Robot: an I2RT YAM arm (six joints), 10 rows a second.
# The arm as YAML. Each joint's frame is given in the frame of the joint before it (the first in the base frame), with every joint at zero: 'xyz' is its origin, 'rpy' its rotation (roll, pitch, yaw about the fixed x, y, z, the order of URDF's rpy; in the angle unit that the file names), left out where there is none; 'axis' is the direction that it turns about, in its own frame. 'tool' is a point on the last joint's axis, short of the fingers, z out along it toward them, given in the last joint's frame.
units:
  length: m
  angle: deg
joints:
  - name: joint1
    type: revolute
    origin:
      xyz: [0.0, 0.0, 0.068]
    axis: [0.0, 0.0, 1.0]
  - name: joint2
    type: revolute
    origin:
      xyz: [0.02, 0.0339, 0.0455]
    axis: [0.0, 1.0, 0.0]
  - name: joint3
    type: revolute
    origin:
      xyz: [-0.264, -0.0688, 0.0]
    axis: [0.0, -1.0, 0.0]
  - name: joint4
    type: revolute
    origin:
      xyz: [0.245, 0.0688, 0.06]
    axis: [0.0, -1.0, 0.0]
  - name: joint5
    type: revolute
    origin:
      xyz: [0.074, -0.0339, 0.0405]
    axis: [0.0, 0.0, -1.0]
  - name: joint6
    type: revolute
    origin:
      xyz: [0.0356, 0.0, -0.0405]
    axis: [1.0, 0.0, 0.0]
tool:
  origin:
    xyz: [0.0, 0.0, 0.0]
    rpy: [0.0, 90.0, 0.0]
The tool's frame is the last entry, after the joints.
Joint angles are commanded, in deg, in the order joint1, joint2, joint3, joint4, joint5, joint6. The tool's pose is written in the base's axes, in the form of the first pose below.
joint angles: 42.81 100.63 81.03 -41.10 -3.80 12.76
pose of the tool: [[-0.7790, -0.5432, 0.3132, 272.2], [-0.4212, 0.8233, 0.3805, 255.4], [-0.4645, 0.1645, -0.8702, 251.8], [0, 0, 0, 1]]
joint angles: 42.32 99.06 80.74 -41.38 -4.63 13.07
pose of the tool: [[-0.7804, -0.5387, 0.3175, 270.3], [-0.4058, 0.8226, 0.3983, 250.1], [-0.4757, 0.1820, -0.8606, 259.6], [0, 0, 0, 1]]
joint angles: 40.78 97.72 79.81 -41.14 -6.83 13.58
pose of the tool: [[-0.7944, -0.5229, 0.3090, 272.3], [-0.3773, 0.8235, 0.4236, 240.5], [-0.4760, 0.2199, -0.8515, 263.1], [0, 0, 0, 1]]
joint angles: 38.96 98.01 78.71 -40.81 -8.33 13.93
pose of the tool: [[-0.8176, -0.4960, 0.2923, 278.5], [-0.3548, 0.8339, 0.4227, 231.8], [-0.4534, 0.2419, -0.8578, 255.9], [0, 0, 0, 1]]
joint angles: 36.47 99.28 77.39 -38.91 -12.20 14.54
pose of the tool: [[-0.8462, -0.4664, 0.2578, 289.3], [-0.3203, 0.8318, 0.4534, 223.2], [-0.4259, 0.3010, -0.8532, 243.4], [0, 0, 0, 1]]
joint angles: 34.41 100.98 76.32 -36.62 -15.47 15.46
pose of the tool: [[-0.8707, -0.4340, 0.2313, 299.9], [-0.2850, 0.8287, 0.4818, 216.9], [-0.4008, 0.3535, -0.8452, 230.0], [0, 0, 0, 1]]
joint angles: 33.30 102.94 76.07 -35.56 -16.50 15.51
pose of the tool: [[-0.8841, -0.4150, 0.2150, 307.7], [-0.2740, 0.8328, 0.4810, 214.2], [-0.3787, 0.3664, -0.8499, 217.7], [0, 0, 0, 1]]
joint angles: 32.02 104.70 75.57 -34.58 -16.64 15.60
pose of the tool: [[-0.8977, -0.3884, 0.2080, 315.2], [-0.2575, 0.8455, 0.4678, 209.1], [-0.3576, 0.3664, -0.8590, 205.1], [0, 0, 0, 1]]
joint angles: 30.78 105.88 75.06 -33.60 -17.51 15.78
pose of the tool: [[-0.9088, -0.3663, 0.1998, 321.0], [-0.2395, 0.8500, 0.4692, 203.7], [-0.3417, 0.3786, -0.8602, 196.1], [0, 0, 0, 1]]
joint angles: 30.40 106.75 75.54 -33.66 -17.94 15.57
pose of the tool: [[-0.9117, -0.3628, 0.1926, 324.4], [-0.2388, 0.8497, 0.4701, 203.0], [-0.3342, 0.3826, -0.8613, 193.0], [0, 0, 0, 1]]
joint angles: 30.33 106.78 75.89 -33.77 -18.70 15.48
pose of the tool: [[-0.9111, -0.3669, 0.1880, 325.1], [-0.2401, 0.8429, 0.4814, 203.4], [-0.3351, 0.3935, -0.8561, 194.6], [0, 0, 0, 1]]
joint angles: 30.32 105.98 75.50 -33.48 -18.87 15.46
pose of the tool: [[-0.9075, -0.3718, 0.1953, 323.5], [-0.2385, 0.8391, 0.4889, 202.5], [-0.3457, 0.3971, -0.8502, 198.0], [0, 0, 0, 1]]
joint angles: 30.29 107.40 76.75 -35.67 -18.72 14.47
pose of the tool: [[-0.9129, -0.3727, 0.1666, 325.4], [-0.2592, 0.8443, 0.4690, 203.3], [-0.3154, 0.3850, -0.8674, 193.5], [0, 0, 0, 1]]
